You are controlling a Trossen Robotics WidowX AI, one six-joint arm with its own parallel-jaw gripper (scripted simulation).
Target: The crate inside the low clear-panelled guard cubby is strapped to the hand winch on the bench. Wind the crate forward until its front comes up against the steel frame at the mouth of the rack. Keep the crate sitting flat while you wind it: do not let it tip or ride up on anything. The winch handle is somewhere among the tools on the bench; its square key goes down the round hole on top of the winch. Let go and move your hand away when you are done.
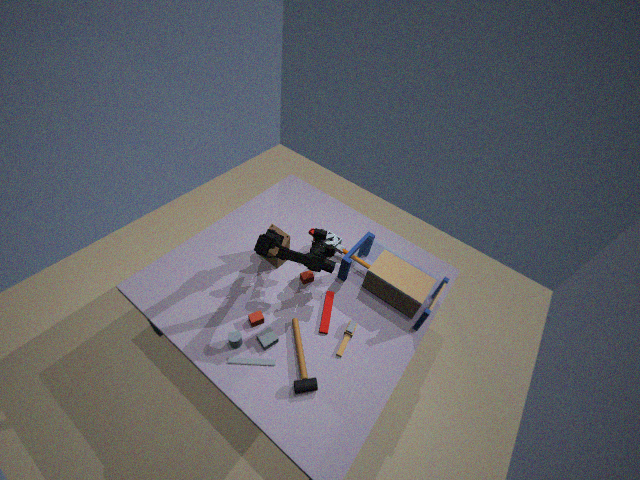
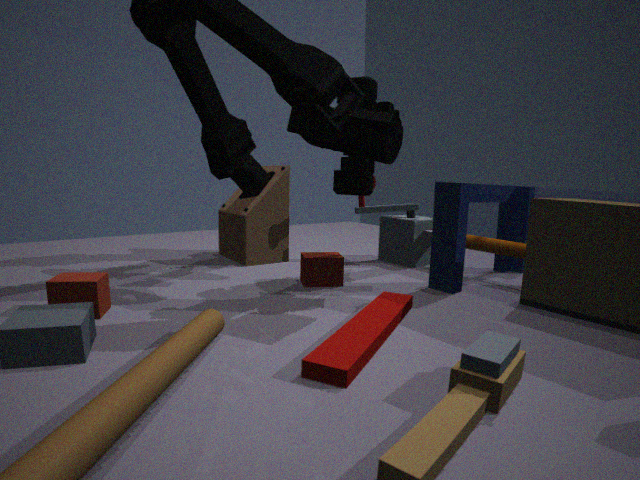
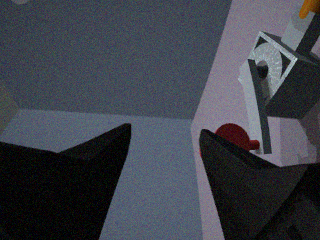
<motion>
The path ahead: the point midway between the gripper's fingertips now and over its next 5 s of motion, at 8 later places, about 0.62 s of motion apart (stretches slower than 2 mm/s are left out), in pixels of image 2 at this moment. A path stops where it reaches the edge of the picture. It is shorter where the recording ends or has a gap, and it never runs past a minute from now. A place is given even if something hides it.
My gripper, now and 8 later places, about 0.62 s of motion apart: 373, 143; 380, 155; 389, 165; 389, 200; 388, 212; 388, 212; 388, 211; 388, 211; 388, 212
</motion>
